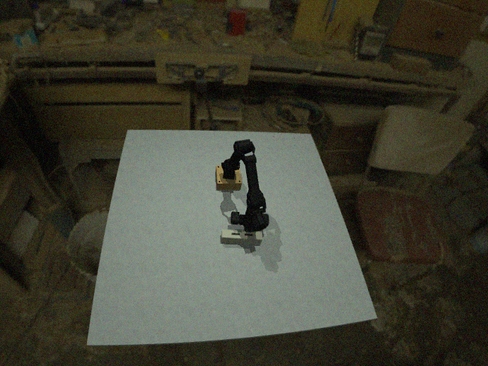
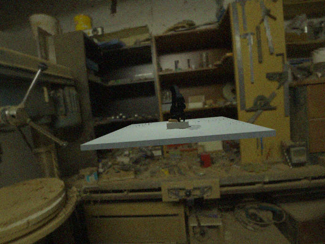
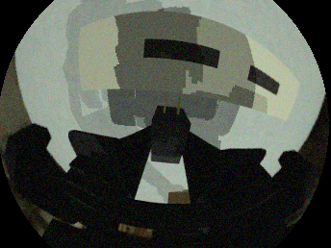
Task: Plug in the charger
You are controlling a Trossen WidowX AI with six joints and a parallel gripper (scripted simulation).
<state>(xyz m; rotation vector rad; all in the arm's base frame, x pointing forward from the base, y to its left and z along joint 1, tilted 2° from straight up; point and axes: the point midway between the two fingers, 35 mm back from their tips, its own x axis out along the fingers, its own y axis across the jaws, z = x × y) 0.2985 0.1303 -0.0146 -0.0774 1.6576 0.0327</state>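
Now: the two-prong charger 2 cm ahead of my gripper tip and 1 cm above it.
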